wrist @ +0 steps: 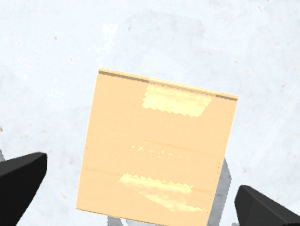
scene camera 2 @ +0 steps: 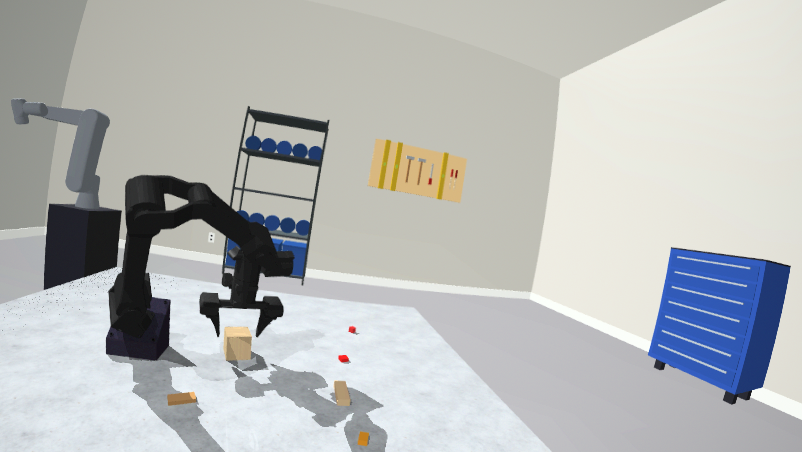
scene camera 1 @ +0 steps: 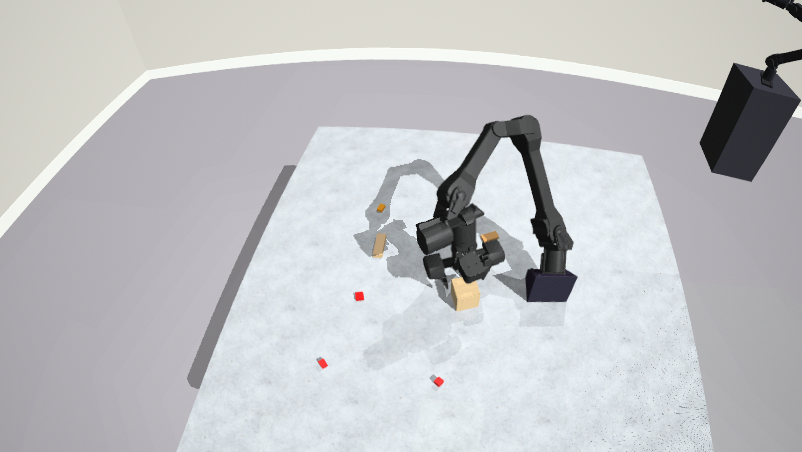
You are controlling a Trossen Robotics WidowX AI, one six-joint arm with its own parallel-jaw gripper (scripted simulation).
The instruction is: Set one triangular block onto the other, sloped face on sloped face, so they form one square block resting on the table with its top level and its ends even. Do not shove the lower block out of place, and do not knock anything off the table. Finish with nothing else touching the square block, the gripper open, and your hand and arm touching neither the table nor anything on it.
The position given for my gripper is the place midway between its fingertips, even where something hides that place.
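Observation:
Visible: my gripper (scene camera 1: 465, 283), open and holding nothing. Scene camera 2 shows the gripper (scene camera 2: 237, 336) as well, and so does the wrist view, with the gripper (wrist: 143, 179).

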